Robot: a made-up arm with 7 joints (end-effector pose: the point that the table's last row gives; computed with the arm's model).
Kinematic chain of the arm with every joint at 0, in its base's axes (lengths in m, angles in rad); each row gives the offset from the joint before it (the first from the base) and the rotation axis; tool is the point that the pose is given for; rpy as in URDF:
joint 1: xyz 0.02 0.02 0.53 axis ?
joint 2: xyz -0.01 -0.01 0 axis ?
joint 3: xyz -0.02 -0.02 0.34 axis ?
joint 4: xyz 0.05 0 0.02 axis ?
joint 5: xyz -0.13 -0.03 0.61 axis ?
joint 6: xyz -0.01 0 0.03 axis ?
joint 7: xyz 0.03 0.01 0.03 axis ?
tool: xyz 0.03 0.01 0 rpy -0.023 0.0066 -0.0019
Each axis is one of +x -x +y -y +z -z.
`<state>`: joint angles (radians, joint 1 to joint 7).
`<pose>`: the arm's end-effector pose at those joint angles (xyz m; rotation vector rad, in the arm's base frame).
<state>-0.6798 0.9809 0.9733 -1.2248 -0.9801 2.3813 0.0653</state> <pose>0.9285 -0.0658 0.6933 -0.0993 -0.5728 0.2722</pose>
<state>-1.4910 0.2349 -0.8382 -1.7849 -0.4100 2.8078 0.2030</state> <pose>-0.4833 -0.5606 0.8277 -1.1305 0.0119 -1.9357</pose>
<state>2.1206 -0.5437 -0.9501 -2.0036 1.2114 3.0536 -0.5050</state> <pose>0.4965 0.4532 0.9230 1.4006 -0.4486 0.1783</pose>
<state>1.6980 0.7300 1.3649 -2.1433 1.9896 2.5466 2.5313</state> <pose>-0.5711 0.1302 0.5017 -1.7708 0.2755 -1.3171</pose>
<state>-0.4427 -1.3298 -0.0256 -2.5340 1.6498 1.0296 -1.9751</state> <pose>0.1621 -0.1669 1.0314 0.7609 -1.6567 1.8597</pose>
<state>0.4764 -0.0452 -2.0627 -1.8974 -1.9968 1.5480 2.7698</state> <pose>-0.0037 -0.7275 0.7832 2.0305 1.0334 1.4920</pose>
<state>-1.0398 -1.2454 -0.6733 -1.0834 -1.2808 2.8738 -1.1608</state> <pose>-0.5733 0.3407 1.1722 -2.3971 0.7250 -1.0013</pose>
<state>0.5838 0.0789 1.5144 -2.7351 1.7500 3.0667 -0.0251</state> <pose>-0.1195 0.3867 0.3719 0.3196 0.2846 0.3678</pose>
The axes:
joint 1: +z
joint 2: +y
joint 3: +z
joint 4: -y
joint 5: +z
joint 6: -y
joint 7: -z

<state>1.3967 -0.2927 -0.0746 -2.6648 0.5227 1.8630 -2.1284</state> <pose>0.1939 0.4810 0.5503 -0.9518 -0.3893 -2.9458</pose>
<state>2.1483 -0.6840 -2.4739 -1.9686 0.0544 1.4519 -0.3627</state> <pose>0.7860 -0.2447 0.3283 0.7801 0.8315 0.1330</pose>
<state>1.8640 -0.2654 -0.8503 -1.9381 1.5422 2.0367 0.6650</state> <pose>0.5458 0.4985 0.8628 1.1906 1.1213 -0.2370</pose>
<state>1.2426 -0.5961 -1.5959 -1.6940 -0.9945 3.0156 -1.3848</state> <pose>0.6073 -0.4381 0.8550 -1.2830 -0.7219 1.2076</pose>
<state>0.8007 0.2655 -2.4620 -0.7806 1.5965 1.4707 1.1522</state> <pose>0.0962 -0.2844 1.5408 1.1192 -0.9599 -1.4750</pose>
